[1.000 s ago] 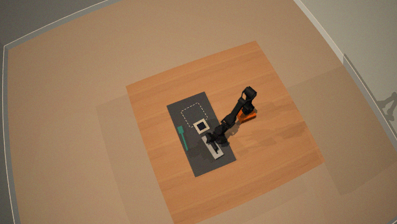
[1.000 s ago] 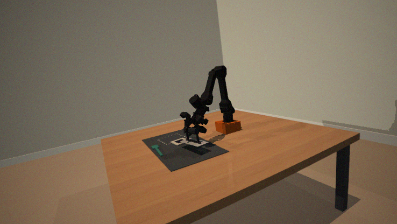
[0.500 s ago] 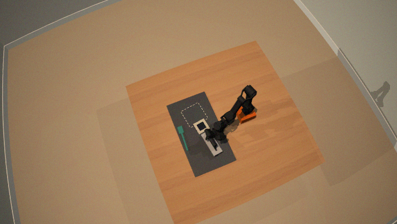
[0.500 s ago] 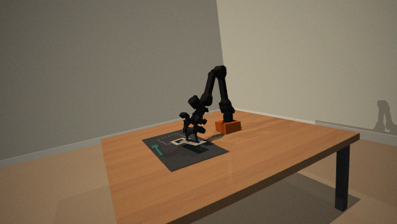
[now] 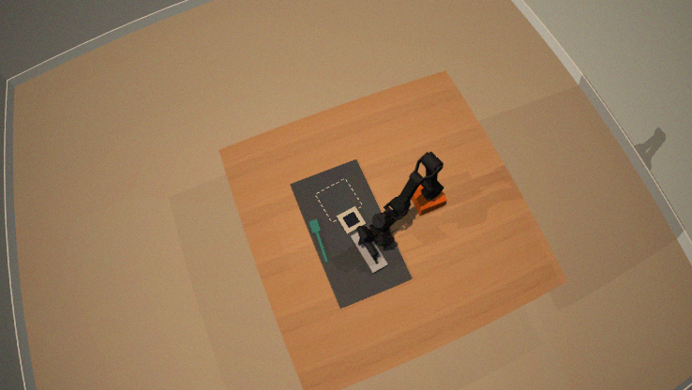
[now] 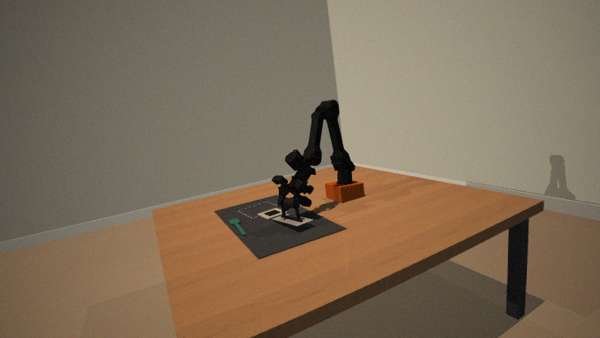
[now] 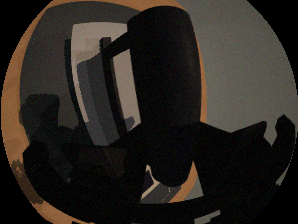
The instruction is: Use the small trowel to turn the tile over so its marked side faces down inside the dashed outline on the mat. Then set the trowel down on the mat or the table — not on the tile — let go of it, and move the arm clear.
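My gripper tip is now 11 cm to the left of the dark mat and 8 cm above it. From my gripper tip the other things lie so: tile: 14 cm to the right, 6 cm below, 3 cm behind; grey trowel: 2 cm behind, 1 cm below.
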